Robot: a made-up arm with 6 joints.
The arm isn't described. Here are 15 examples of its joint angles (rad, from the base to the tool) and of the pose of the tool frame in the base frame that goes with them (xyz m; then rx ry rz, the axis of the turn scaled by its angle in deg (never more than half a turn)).
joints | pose
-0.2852 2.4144 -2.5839 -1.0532 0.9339 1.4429 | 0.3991 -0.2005 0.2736 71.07 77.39 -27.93
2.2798 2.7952 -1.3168 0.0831 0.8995 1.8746 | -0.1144 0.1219 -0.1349 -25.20 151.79 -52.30
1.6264 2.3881 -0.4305 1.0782 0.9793 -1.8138 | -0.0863 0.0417 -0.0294 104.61 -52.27 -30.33
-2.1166 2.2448 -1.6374 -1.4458 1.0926 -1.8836 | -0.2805 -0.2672 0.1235 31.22 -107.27 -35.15
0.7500 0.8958 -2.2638 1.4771 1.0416 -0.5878 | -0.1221 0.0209 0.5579 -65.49 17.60 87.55
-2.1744 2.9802 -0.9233 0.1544 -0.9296 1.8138 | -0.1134 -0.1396 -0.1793 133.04 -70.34 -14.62
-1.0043 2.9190 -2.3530 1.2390 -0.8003 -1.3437 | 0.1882 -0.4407 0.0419 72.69 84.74 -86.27
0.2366 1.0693 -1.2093 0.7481 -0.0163 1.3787 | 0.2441 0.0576 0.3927 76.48 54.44 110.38
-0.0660 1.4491 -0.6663 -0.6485 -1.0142 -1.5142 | 0.2808 0.0403 0.2070 -81.98 27.80 -71.70
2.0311 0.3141 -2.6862 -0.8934 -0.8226 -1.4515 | 0.1388 -0.4272 0.3342 85.66 16.60 -31.36
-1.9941 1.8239 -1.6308 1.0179 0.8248 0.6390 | -0.0833 -0.3595 0.2404 118.58 1.89 24.12
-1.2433 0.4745 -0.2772 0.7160 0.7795 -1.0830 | 0.0942 -0.1126 0.1556 32.09 124.98 -23.36
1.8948 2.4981 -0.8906 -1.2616 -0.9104 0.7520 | -0.1537 0.1870 -0.0710 138.22 -51.52 -69.59
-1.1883 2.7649 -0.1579 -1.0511 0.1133 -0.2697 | -0.0396 0.0680 -0.0361 12.93 -140.30 -71.40
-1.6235 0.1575 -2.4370 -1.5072 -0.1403 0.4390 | 0.0386 0.4297 0.3931 -27.40 -58.02 -145.98
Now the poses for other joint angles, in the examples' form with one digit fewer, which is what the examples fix.
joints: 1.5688 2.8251 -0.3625 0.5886 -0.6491 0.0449
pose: 0.038 0.017 -0.113 -85.6 143.3 -31.9
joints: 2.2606 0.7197 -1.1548 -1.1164 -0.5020 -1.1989
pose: -0.121 0.068 0.460 -19.9 -47.8 10.4
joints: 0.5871 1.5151 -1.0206 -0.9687 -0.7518 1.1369
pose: 0.228 0.229 0.249 -40.9 83.5 66.3
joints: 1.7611 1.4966 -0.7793 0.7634 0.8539 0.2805
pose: -0.101 0.207 0.103 71.6 -132.8 -29.4
